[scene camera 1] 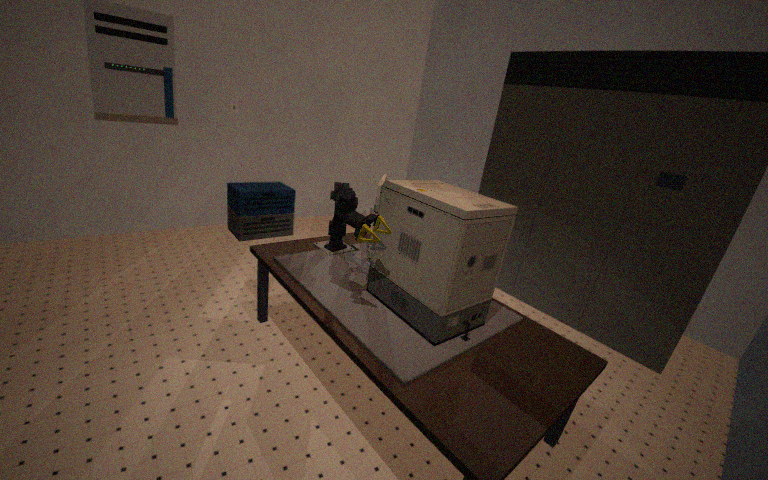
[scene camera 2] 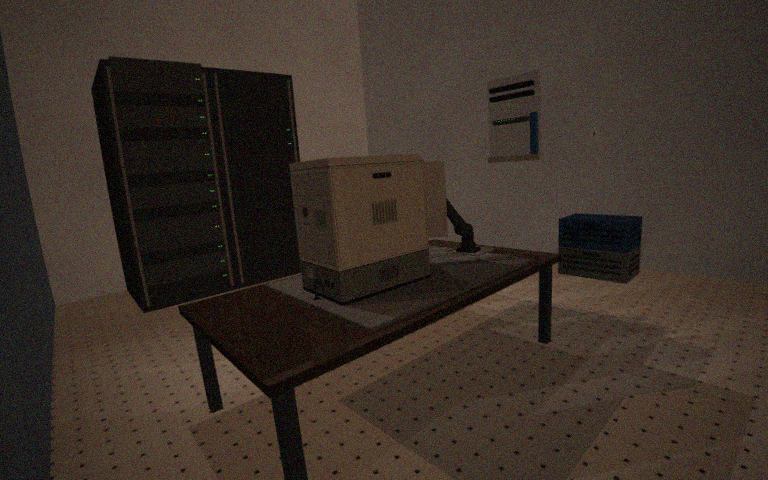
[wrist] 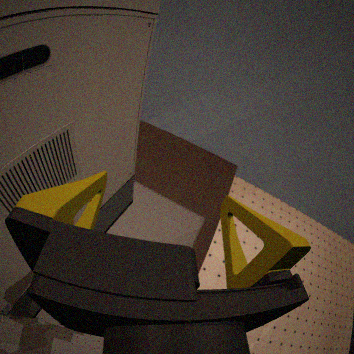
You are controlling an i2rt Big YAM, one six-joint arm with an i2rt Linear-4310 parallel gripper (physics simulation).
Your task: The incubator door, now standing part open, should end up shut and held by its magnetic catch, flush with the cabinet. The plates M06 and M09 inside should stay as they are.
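Frame: origin at the arm's base, x ahead, y left, z up, level; metres.
Seen in the pictures: gripper, between the fingertips: (scene camera 1: 385,237) (wrist: 167,190); arm's base, origin of its link: (scene camera 1: 335,247) (scene camera 2: 468,250).
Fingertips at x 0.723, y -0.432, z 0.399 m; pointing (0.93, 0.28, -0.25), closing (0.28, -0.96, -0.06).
Note:
Offsets run from my fingertips to a thing's top centre. "pt": to the spot under its first point. Level surfaces: height alone.
The beige incubator cabinet (scene camera 1: 421,257) (scene camera 2: 376,226) (wrist: 100,100) stands upright on its dark grey base. Its door @(pt 0.400 m back, 0.432 m left, 0.049 m down) (scene camera 2: 435,195) stands out from the cabinet's front at the arm's end, part open; in scene camera 1 a thin upper bit of it @(pt 0.327 m back, 0.328 m left, 0.118 m up) (scene camera 1: 383,180) shows. Plates M06 and M09 are hidden inside. My gripper (scene camera 1: 376,228) (wrist: 167,190) is open and empty, with yellow fingertips. It is beside the front part of the vented side wall; whether it touches anything I cannot tell. In scene camera 2 the gripper is hidden behind the cabinet and door.
The cabinet stands on a grey mat @(0.395 m down) (scene camera 1: 396,356) (scene camera 2: 365,319) on the brown table @(0.410 m down) (scene camera 1: 509,396) (scene camera 2: 254,339). The arm's base (scene camera 1: 335,246) (scene camera 2: 468,247) is at the table's far end. A blue and grey crate stack (scene camera 1: 260,198) (scene camera 2: 600,232) is beyond that end.

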